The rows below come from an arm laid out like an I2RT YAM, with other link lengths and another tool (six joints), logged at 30 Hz.
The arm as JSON. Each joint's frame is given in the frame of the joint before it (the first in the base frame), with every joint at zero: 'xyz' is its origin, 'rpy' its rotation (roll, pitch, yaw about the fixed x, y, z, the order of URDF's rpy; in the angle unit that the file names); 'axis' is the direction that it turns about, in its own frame. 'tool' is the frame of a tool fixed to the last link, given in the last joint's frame.
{
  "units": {
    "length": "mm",
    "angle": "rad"
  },
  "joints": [
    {
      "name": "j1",
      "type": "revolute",
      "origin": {
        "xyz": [
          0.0,
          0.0,
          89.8
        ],
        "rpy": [
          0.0,
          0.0,
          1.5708
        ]
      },
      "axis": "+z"
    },
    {
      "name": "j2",
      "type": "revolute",
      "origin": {
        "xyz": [
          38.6,
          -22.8,
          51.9
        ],
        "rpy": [
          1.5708,
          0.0,
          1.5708
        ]
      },
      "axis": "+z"
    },
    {
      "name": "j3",
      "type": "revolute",
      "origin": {
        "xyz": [
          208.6,
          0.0,
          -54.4
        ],
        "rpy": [
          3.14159,
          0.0,
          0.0
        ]
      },
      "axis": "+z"
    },
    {
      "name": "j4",
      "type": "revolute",
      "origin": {
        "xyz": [
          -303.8,
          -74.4,
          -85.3
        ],
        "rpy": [
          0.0,
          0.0,
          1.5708
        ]
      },
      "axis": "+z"
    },
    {
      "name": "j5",
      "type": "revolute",
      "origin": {
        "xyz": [
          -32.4,
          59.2,
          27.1
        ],
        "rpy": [
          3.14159,
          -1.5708,
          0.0
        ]
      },
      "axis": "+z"
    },
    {
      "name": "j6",
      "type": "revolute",
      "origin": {
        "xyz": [
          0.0,
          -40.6,
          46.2
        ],
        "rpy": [
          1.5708,
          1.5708,
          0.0
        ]
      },
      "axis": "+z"
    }
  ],
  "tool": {
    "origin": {
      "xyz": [
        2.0,
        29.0,
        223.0
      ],
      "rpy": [
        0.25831,
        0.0,
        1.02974
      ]
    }
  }
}
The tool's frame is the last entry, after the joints.
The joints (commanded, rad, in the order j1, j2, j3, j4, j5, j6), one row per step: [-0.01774 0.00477 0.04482 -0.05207 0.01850 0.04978]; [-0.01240 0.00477 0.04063 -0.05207 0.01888 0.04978]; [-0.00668 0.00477 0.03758 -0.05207 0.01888 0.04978]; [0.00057 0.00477 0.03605 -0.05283 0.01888 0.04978]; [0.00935 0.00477 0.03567 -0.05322 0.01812 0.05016]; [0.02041 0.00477 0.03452 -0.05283 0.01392 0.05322]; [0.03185 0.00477 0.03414 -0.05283 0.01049 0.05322]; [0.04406 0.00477 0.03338 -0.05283 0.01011 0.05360]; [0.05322 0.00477 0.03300 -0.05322 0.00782 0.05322]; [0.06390 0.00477 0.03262 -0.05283 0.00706 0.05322]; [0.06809 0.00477 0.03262 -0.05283 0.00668 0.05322]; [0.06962 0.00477 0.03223 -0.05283 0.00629 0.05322]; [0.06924 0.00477 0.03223 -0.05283 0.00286 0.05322]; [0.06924 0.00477 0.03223 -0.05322 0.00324 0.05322]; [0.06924 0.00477 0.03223 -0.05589 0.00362 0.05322]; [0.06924 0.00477 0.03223 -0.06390 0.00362 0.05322]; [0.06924 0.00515 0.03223 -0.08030 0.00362 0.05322]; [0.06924 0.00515 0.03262 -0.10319 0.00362 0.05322]
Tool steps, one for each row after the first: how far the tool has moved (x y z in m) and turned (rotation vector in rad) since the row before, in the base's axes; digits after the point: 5 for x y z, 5 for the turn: [0.00026 0.00223 -0.00261 0.00006 0.00419 0.00496]; [0.00018 0.00250 -0.00190 0.00003 0.00305 0.00572]; [0.00003 0.00317 -0.00120 0.00001 0.00229 0.00725]; [-0.00005 0.00404 -0.00037 0.00039 0.00076 0.00953]; [0.00003 0.00594 -0.00068 0.00314 0.00076 0.01519]; [-0.00014 0.00591 -0.00024 0.00007 0.00038 0.01487]; [-0.00028 0.00544 -0.00049 0.00036 0.00077 0.01258]; [-0.00024 0.00461 -0.00035 -0.00036 0.00076 0.01146]; [-0.00035 0.00487 -0.00011 0.00002 -0.00001 0.01144]; [-0.00016 0.00193 0.00000 0.00001 0.00000 0.00457]; [-0.00004 0.00077 -0.00024 -0.00002 0.00039 0.00192]; [0.00006 0.00074 0.00000 0.00009 0.00001 0.00305]; [-0.00001 -0.00010 -0.00013 -0.00004 0.00039 -0.00038]; [-0.00006 -0.00010 -0.00086 -0.00020 0.00266 -0.00038]; [-0.00019 -0.00001 -0.00258 -0.00055 0.00799 0.00000]; [-0.00043 -0.00003 -0.00543 -0.00116 0.01674 0.00000]; [-0.00080 -0.00006 -0.00711 -0.00156 0.02245 0.00000]
